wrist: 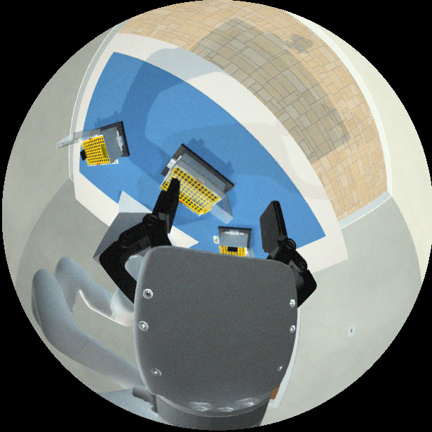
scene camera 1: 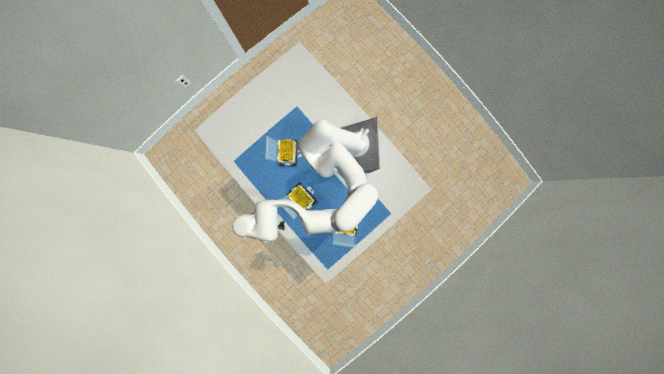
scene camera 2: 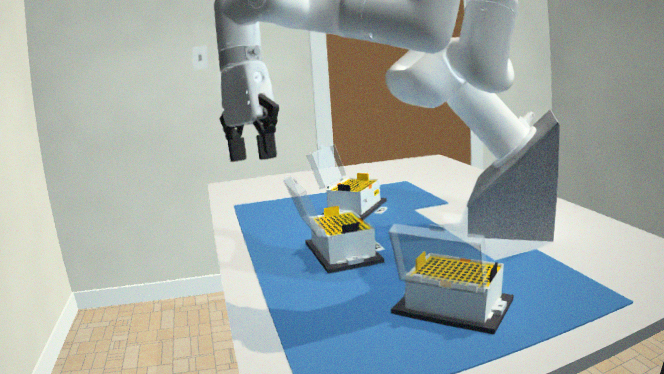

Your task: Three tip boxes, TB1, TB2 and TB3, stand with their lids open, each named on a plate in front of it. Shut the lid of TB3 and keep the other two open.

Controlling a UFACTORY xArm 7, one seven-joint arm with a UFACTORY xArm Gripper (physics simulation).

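Frame: origin at the arm's base, x ahead, y left, z up, level; millimetres.
Where they show: gripper, between the fingertips: (scene camera 2: pixel 252 159); arm's base, origin of its link: (scene camera 1: pixel 358 144) (scene camera 2: pixel 516 148).
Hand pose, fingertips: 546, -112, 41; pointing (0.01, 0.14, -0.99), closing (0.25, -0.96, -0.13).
Observation:
Each offset is from my fingertips to the top centre of the thing, as dx, dy, dz. "spot": to the spot under its first point. Level surfaces: height alone.
TB3 (scene camera 1: pixel 301 196) (scene camera 2: pixel 345 246) (wrist: pixel 192 187), the middle box with a yellow tip rack, has its clear lid @(spot: -52, +70, -68) (scene camera 2: pixel 301 201) standing open, leaning back. TB2 (scene camera 1: pixel 287 151) (scene camera 2: pixel 350 199) (wrist: pixel 233 249) has its lid @(spot: -273, -253, -98) (scene camera 1: pixel 271 148) (scene camera 2: pixel 326 167) open. TB1 @(-175, +312, -131) (scene camera 2: pixel 445 299) (wrist: pixel 95 151) also has its lid (scene camera 1: pixel 344 240) (scene camera 2: pixel 437 245) open; the arm partly covers this box in the overhead view. The name plates cannot be read. My gripper (scene camera 1: pixel 281 225) (scene camera 2: pixel 252 149) (wrist: pixel 224 199) is open and empty, higher than the boxes, on TB3's lid side near the table's long edge.
The boxes stand on dark bases on a blue mat @(dz -197) (scene camera 1: pixel 320 182) (scene camera 2: pixel 340 310) (wrist: pixel 165 107) on a white table @(dz -199) (scene camera 1: pixel 280 75). The arm's grey wedge mount (scene camera 2: pixel 520 195) stands on the opposite side of the table. The arm passes over the mat near TB1 and TB3.

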